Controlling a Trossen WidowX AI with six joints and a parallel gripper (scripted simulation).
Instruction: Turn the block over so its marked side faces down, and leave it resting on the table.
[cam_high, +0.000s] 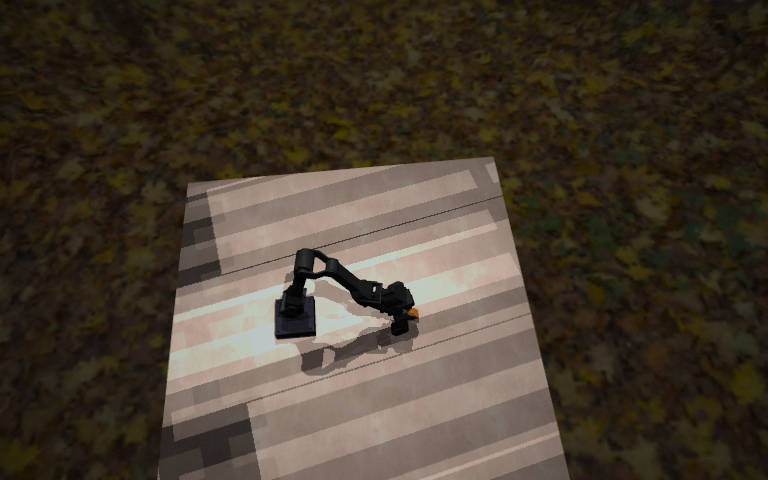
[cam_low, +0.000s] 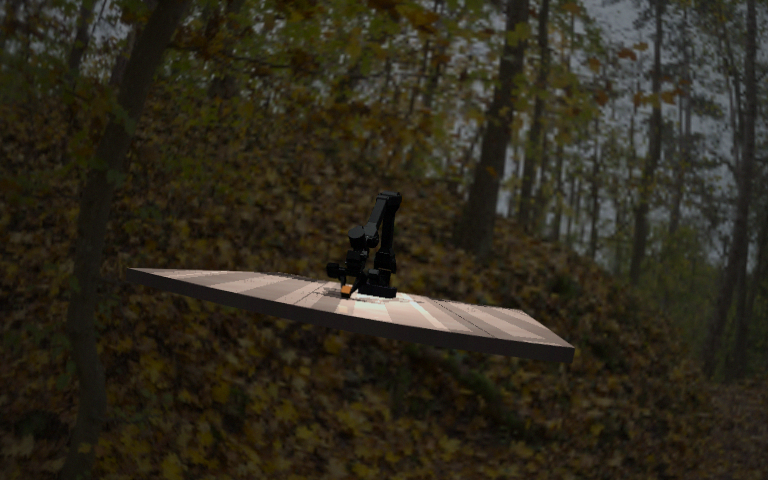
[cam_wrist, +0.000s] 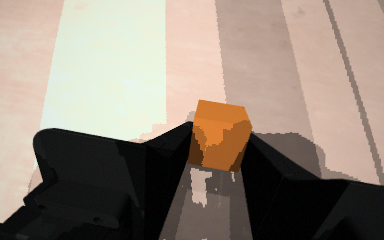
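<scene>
Right now the small orange block is 10 mm behind my gripper tip.
</scene>
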